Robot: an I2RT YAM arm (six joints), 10 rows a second.
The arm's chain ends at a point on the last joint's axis. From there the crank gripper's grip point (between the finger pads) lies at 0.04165 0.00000 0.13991 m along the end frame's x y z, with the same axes.
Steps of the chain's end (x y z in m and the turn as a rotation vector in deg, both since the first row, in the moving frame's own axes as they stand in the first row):
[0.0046, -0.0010, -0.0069, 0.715, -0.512, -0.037]
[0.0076, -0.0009, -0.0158, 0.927, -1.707, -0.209]
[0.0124, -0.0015, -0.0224, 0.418, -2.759, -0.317]
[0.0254, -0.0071, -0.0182, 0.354, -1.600, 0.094]
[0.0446, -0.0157, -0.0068, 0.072, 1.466, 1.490]
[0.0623, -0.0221, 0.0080, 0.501, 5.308, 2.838]
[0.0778, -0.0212, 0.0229, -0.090, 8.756, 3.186]
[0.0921, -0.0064, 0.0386, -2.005, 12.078, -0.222]
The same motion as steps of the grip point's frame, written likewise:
[0.0033, -0.0028, -0.0065, 0.715, -0.512, -0.037]
[0.0034, -0.0033, -0.0146, 0.927, -1.707, -0.209]
[0.0056, -0.0027, -0.0206, 0.418, -2.759, -0.317]
[0.0215, -0.0079, -0.0171, 0.354, -1.600, 0.094]
[0.0482, -0.0147, -0.0079, 0.072, 1.466, 1.490]
[0.0750, -0.0209, 0.0036, 0.501, 5.308, 2.838]
[0.0985, -0.0181, 0.0149, -0.090, 8.756, 3.186]
[0.1205, -0.0019, 0.0267, -2.005, 12.078, -0.222]

